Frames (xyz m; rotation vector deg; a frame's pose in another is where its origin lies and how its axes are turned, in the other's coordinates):
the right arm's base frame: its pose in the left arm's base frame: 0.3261 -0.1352 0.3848 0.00 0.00 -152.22
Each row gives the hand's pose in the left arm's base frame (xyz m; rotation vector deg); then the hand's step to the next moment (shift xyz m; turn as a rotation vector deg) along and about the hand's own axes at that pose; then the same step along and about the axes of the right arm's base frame.
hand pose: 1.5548 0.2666 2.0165 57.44 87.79 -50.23
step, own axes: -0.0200 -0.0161 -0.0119 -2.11 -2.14 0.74
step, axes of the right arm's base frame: 0.0146 -0.0097 0.0222 2.18 0.89 2.01
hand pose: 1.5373 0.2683 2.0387 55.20 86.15 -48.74
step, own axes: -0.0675 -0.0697 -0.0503 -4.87 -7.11 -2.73
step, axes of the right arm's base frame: 0.0664 -0.0447 0.0744 6.92 -2.46 5.26
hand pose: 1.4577 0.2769 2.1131 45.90 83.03 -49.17
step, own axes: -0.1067 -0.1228 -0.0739 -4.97 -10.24 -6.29
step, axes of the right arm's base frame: 0.1191 -0.0689 0.1140 10.13 -5.94 5.58
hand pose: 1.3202 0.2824 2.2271 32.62 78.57 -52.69
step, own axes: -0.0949 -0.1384 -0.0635 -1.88 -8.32 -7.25
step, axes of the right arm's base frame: 0.1301 -0.0639 0.1057 8.83 -6.56 2.11
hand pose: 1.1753 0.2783 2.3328 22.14 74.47 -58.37
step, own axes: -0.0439 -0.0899 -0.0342 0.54 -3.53 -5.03
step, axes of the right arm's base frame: 0.0812 -0.0369 0.0568 4.44 -4.19 -0.88
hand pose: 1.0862 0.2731 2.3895 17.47 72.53 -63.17
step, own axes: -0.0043 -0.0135 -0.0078 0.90 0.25 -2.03
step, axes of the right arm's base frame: 0.0127 -0.0080 0.0060 0.45 -1.53 -1.56
